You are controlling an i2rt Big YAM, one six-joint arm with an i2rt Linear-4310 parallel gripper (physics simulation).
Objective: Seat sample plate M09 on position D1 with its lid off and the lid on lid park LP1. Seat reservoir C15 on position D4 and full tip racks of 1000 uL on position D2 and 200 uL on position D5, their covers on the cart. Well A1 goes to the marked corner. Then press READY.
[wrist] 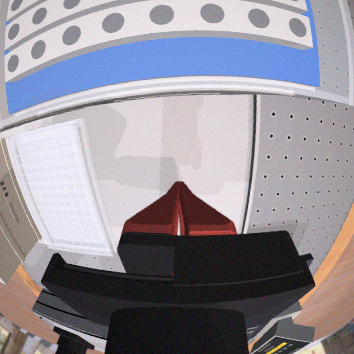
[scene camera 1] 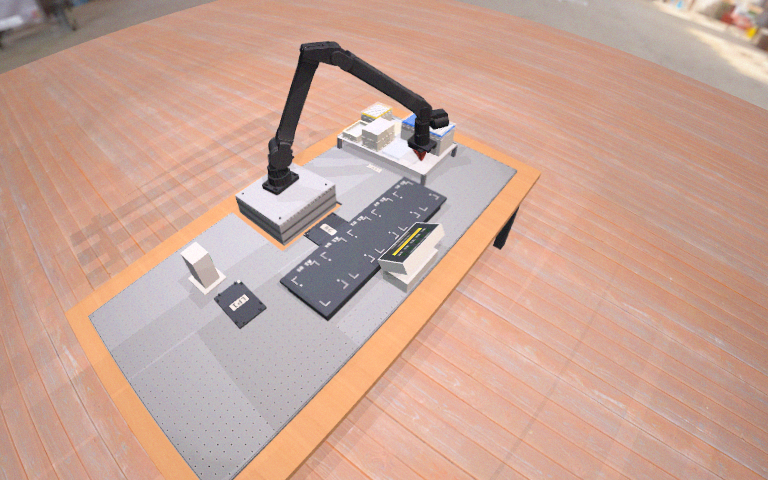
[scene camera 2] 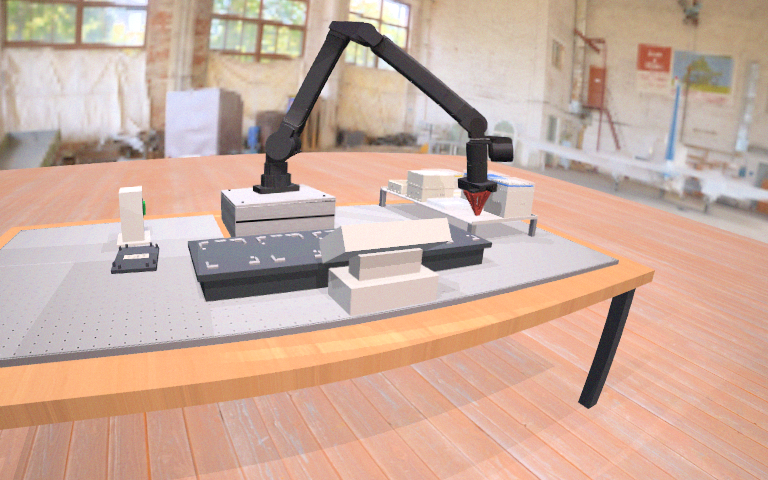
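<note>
My gripper (scene camera 1: 420,159) (scene camera 2: 478,213) (wrist: 178,187) is shut and empty, low over the front right part of the cart (scene camera 1: 406,163) (scene camera 2: 490,218) (wrist: 225,130). A blue-rimmed tip rack (scene camera 1: 445,142) (scene camera 2: 515,198) (wrist: 165,57) stands beyond the fingers. Another blue-topped rack (scene camera 1: 408,122) is partly hidden by the arm. A yellow-rimmed rack (scene camera 1: 376,111) stands at the back. A flat white gridded piece (wrist: 60,192) lies left of the fingers in the wrist view. The dark deck (scene camera 1: 320,283) (scene camera 2: 237,263) bears no labware on its visible positions. Lid park LP1 (scene camera 1: 240,303) (scene camera 2: 135,258) holds nothing. Labware labels are unreadable.
Pale boxes (scene camera 1: 378,133) (scene camera 2: 433,183) stand on the cart's left part. A tilted display (scene camera 1: 410,244) (scene camera 2: 390,237) stands at the deck's front edge. A white post (scene camera 1: 199,264) (scene camera 2: 131,215) with a green button (scene camera 2: 143,207) stands behind LP1. The arm's base box (scene camera 1: 288,203) (scene camera 2: 277,212) is behind the deck.
</note>
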